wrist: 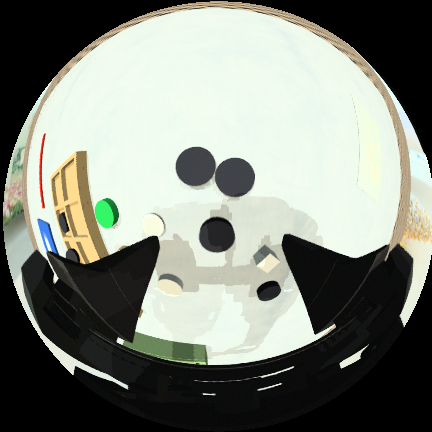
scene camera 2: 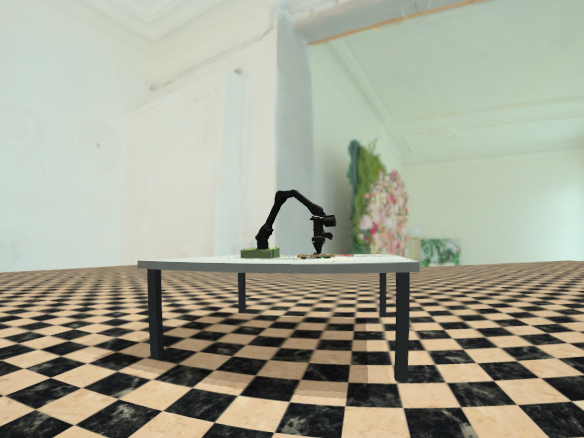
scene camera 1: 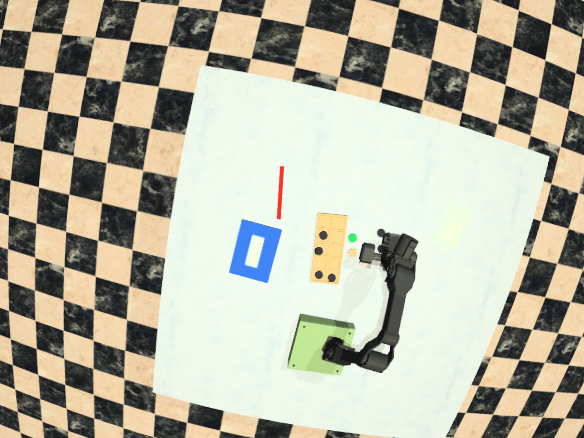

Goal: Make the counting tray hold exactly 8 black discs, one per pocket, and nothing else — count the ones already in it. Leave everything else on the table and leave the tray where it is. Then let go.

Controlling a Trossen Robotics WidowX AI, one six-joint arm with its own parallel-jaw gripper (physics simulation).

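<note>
The tan counting tray (scene camera 1: 336,260) (wrist: 81,180) has two columns of pockets. In scene camera 1, black discs (scene camera 1: 323,235) (scene camera 1: 318,251) (scene camera 1: 318,275) (scene camera 1: 331,277) sit in four separate pockets. My gripper (scene camera 1: 385,251) (scene camera 2: 318,252) (wrist: 221,241) is open and empty, low over the table right of the tray. One loose black disc (wrist: 216,234) lies below, between the fingertips in the wrist view. Two more black discs (wrist: 195,166) (wrist: 235,177) lie side by side beyond it, and another black disc (wrist: 268,291) lies near the right finger. The arm hides part of this area in scene camera 1.
A green disc (scene camera 1: 352,238) (wrist: 107,213), a tan disc (scene camera 1: 352,253), a white disc (wrist: 153,225), a pale disc (wrist: 170,285) and a small grey-white block (wrist: 266,259) lie nearby. A blue frame (scene camera 1: 238,250), red bar (scene camera 1: 280,192), pale yellow sheet (scene camera 1: 452,226) and green base (scene camera 1: 310,345) are also present.
</note>
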